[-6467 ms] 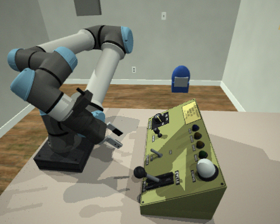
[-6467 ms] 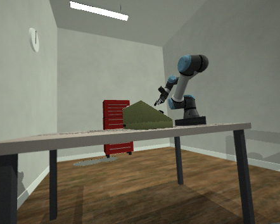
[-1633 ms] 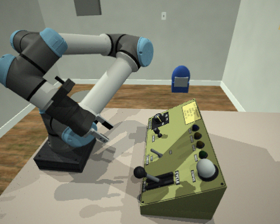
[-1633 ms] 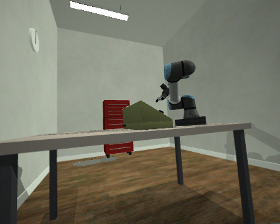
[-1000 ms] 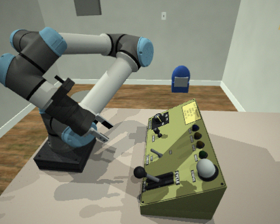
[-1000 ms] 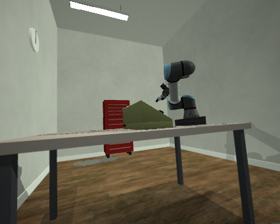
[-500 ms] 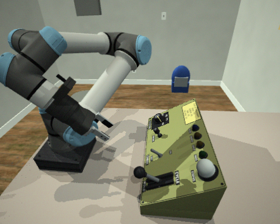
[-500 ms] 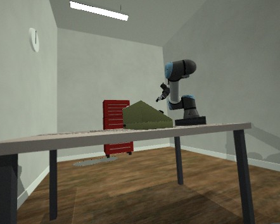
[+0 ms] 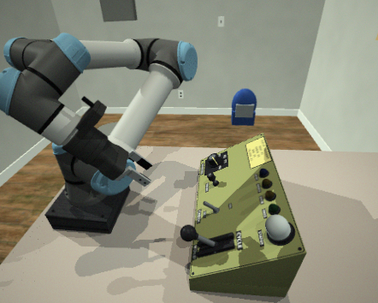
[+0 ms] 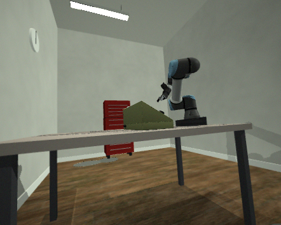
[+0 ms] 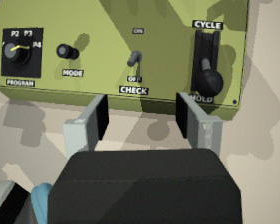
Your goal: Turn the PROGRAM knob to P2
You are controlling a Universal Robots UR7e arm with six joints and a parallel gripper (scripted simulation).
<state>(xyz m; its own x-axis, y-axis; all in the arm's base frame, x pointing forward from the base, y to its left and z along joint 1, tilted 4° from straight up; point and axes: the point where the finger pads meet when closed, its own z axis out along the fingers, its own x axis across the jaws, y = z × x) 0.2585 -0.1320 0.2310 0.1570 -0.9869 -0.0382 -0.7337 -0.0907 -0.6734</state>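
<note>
Now: hand 170 mm to the right of the mode knob, 170 mm short of it and 160 mm above it. Round my hand: olive console (210 mm ahead, 190 mm below, 110 mm to the left); then check toggle (170 mm below, 170 mm ahead, 50 mm to the left); then ball-handled lever (160 mm below, 140 mm ahead, 70 mm to the right).
</note>
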